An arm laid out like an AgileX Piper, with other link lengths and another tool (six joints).
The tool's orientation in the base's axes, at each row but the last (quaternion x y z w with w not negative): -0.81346 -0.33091 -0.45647 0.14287; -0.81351 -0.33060 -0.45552 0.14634; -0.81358 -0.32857 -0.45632 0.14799; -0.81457 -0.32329 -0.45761 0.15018; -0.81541 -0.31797 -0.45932 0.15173; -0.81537 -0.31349 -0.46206 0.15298; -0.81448 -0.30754 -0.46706 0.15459; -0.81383 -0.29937 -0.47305 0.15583; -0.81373 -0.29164 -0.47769 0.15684; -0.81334 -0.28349 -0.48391 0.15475; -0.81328 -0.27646 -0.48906 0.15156
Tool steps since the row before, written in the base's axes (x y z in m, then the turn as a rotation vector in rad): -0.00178 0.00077 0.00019 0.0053 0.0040 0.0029; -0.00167 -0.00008 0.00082 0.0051 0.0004 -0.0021; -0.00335 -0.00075 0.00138 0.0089 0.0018 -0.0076; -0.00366 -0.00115 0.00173 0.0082 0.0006 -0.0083; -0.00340 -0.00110 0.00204 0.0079 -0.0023 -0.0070; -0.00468 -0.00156 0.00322 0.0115 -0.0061 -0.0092; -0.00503 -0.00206 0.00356 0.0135 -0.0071 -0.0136; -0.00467 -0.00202 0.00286 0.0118 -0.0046 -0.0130; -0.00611 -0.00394 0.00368 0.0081 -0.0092 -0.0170; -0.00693 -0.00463 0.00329 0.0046 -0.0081 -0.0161; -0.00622 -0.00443 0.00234 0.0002 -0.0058 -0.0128
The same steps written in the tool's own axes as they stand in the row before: -0.00018 -0.00175 -0.00085 0.0060 0.0008 0.0040; 0.00004 -0.00101 -0.00156 0.0003 0.0030 0.0046; -0.00037 -0.00161 -0.00331 -0.0024 0.0042 0.0108; -0.00035 -0.00148 -0.00392 -0.0037 0.0046 0.0101; 0.00003 -0.00132 -0.00390 -0.0038 0.0066 0.0076; 0.00040 -0.00174 -0.00561 -0.0057 0.0118 0.0091; 0.00043 -0.00155 -0.00630 -0.0091 0.0136 0.0122; 0.00004 -0.00132 -0.00569 -0.0084 0.0107 0.0121; -0.00036 -0.00065 -0.00811 -0.0147 0.0118 0.0090; -0.00113 -0.00050 -0.00887 -0.0149 0.0089 0.0067; -0.00157 -0.00011 -0.00783 -0.0129 0.0045 0.0032
